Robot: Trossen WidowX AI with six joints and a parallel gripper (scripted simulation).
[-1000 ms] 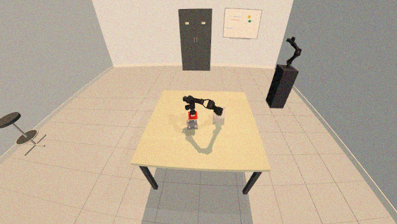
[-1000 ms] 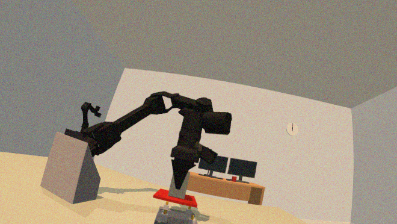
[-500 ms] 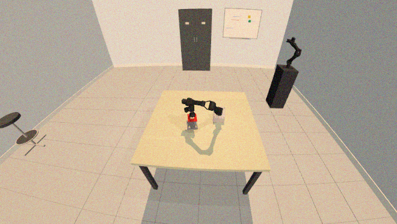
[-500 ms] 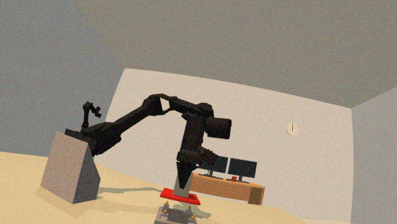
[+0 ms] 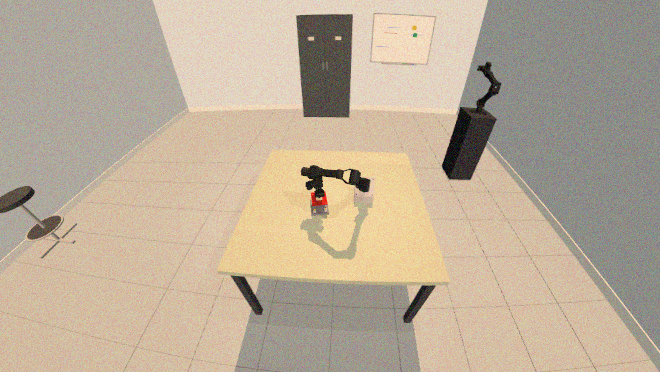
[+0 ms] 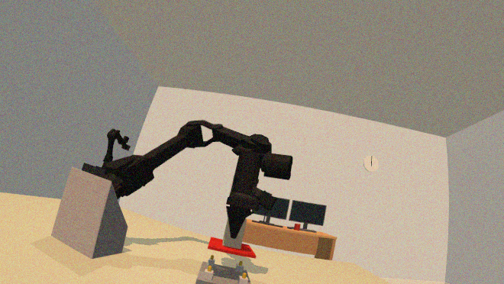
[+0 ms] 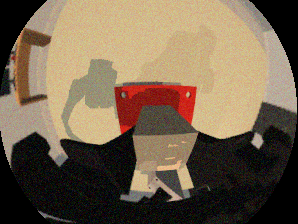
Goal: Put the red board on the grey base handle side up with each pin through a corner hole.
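Right now the grey base is 100 mm below my gripper tip. Also, from my gripper tip: red board: 10 mm below.
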